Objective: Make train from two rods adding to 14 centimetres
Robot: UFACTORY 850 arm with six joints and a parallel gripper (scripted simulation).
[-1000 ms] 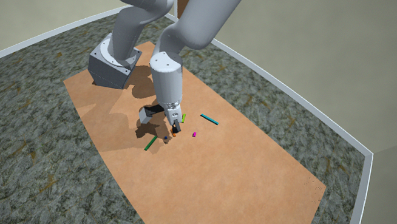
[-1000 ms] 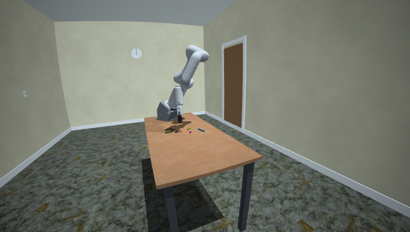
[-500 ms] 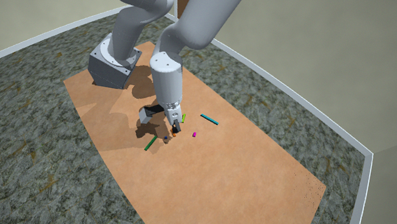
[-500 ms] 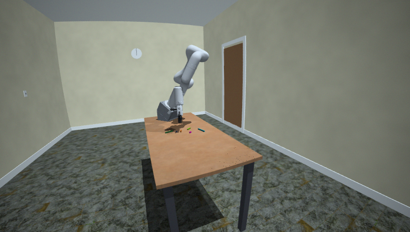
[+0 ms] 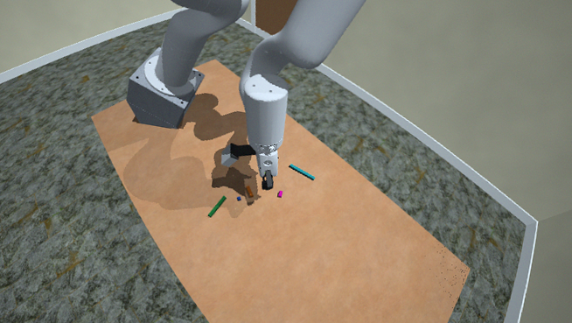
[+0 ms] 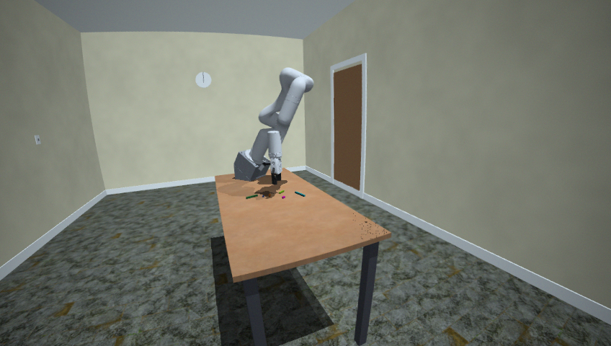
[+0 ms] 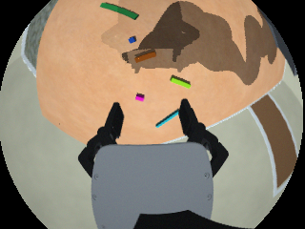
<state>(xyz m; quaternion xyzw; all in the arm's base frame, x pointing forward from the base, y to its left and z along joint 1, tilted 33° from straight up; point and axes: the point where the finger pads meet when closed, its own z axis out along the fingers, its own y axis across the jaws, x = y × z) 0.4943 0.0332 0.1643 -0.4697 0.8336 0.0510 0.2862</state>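
My hand is 140 mm to the right of the turquoise rod, 100 mm above it and 20 mm short of it. Also, from my hand: magenta rod 100 mm below, 50 mm ahead, 30 mm to the left; then orange rod 100 mm below, 50 mm to the right, 20 mm behind; then lime rod 100 mm below, 60 mm behind, 40 mm to the left.
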